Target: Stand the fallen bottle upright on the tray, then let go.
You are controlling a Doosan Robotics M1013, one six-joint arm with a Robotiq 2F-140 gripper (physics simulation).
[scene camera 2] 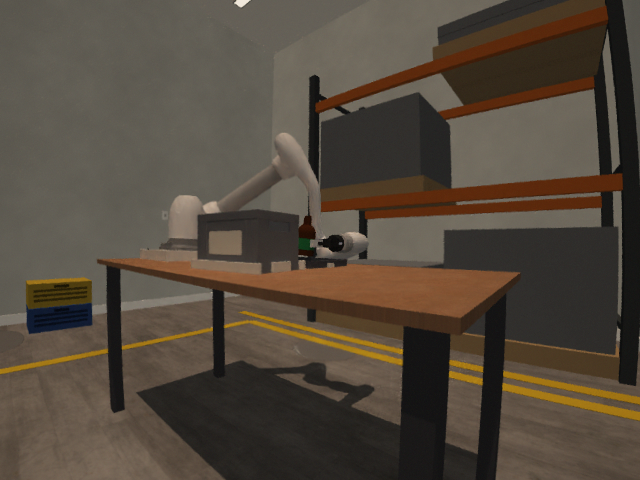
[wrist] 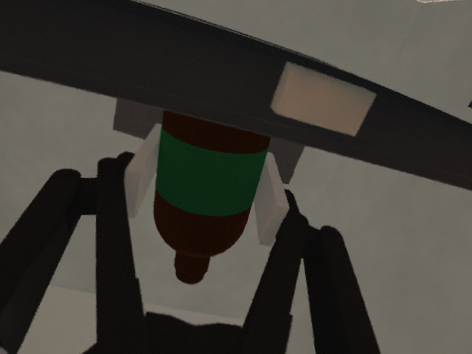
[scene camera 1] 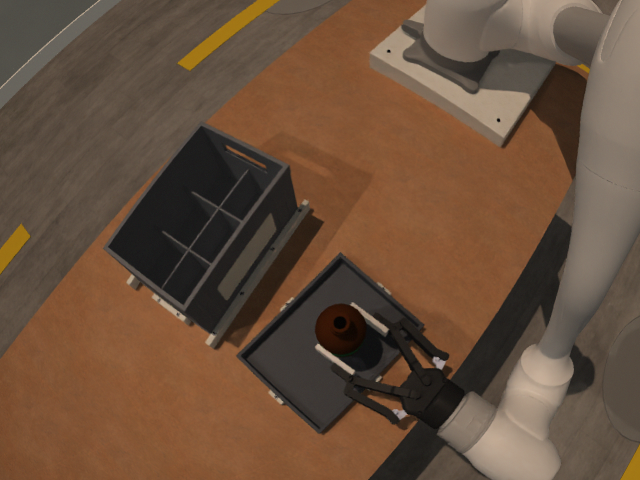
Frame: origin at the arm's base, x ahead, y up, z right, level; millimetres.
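Seen in the pictures: gripper, fingertip midpoint: (scene camera 2: pixel 302 243) (wrist: pixel 211 156); arm's base, link origin: (scene camera 2: pixel 184 250) (scene camera 1: pixel 452 53).
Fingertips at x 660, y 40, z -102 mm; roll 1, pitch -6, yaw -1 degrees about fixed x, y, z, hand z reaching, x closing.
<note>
Offsets run from my fingertips to a thing's top centre. Level surfaces: height alone.
The brown bottle @[dx +4, dy +109, dz -15 mm] (scene camera 1: pixel 330 330) (scene camera 2: pixel 307 230) (wrist: pixel 200 232) with a green label stands upright, neck up, within the rim of the dark tray @[dx +16, dy -60, dz +0 mm] (scene camera 1: pixel 289 366) (scene camera 2: pixel 333 262) (wrist: pixel 125 62). My gripper (scene camera 1: pixel 347 335) (scene camera 2: pixel 313 243) (wrist: pixel 211 156) reaches in level from the tray's side and is shut on the bottle, one pale pad on each side of the labelled body. In the wrist view the tray's wall hides the bottle's base. Whether the base touches the tray floor cannot be told.
A grey crate @[dx -19, dy +90, dz +270 mm] (scene camera 1: pixel 286 191) (scene camera 2: pixel 273 240) with dividers stands on the table @[dy -85 mm] (scene camera 1: pixel 129 392) (scene camera 2: pixel 361 289) beside the tray. The arm's base plate (scene camera 1: pixel 439 90) is at the table's far end. A shelf rack (scene camera 2: pixel 314 129) with large boxes stands behind the table.
</note>
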